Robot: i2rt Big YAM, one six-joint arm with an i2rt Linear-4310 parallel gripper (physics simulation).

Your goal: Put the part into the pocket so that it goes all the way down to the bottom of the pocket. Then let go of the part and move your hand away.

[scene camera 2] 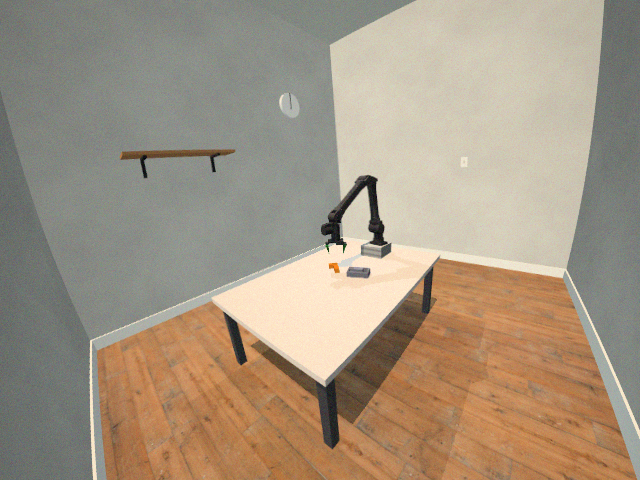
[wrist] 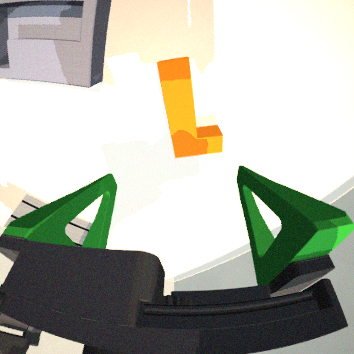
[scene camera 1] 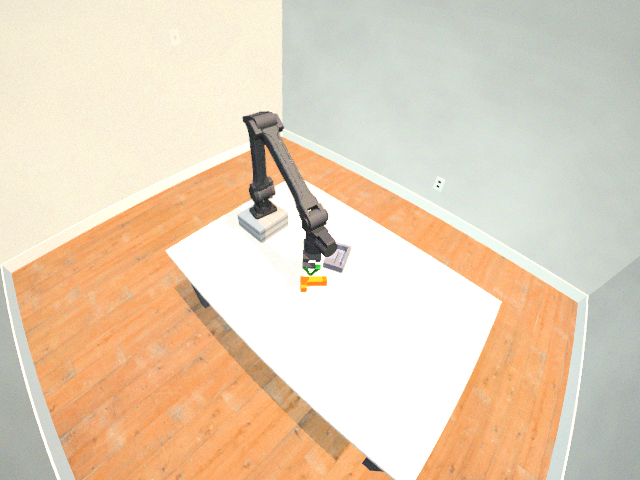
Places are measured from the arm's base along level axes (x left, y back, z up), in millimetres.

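Where they show: gripper, fingertip midpoint: (scene camera 2: 336, 253) (wrist: 173, 175) (scene camera 1: 310, 265); arm's base at its link origin: (scene camera 2: 378, 243) (scene camera 1: 263, 210).
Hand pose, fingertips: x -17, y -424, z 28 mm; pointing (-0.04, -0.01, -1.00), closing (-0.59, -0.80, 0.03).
Each offset is from my fingertips to the top centre of the thing. Level surfaces: height alone.
The part, an orange L-shaped block {dx +1, dy -30, dz -79 mm} (scene camera 1: 313, 281) (scene camera 2: 334, 267) (wrist: 182, 107), lies flat on the table. The grey block with the recessed pocket {dx +178, dy +30, dz -73 mm} (scene camera 1: 328, 266) (scene camera 2: 358, 274) (wrist: 47, 70) stands on the table beside it, apart from it; in the wrist view it shows in part at the upper left. My gripper (scene camera 1: 311, 270) (scene camera 2: 336, 251) (wrist: 173, 175) is open, with green fingers wide apart and nothing between them. It hangs above the table on the arm-base side of the part. In the wrist view the part lies beyond the fingertips, between their lines.
The arm's base stands on a light grey block (scene camera 1: 263, 229) (scene camera 2: 375, 250) at the far end of the white table {dz -109 mm} (scene camera 1: 392, 330) (scene camera 2: 305, 310). A wooden shelf (scene camera 2: 178, 153) and a round clock (scene camera 2: 289, 105) are on the wall, away from the arm.
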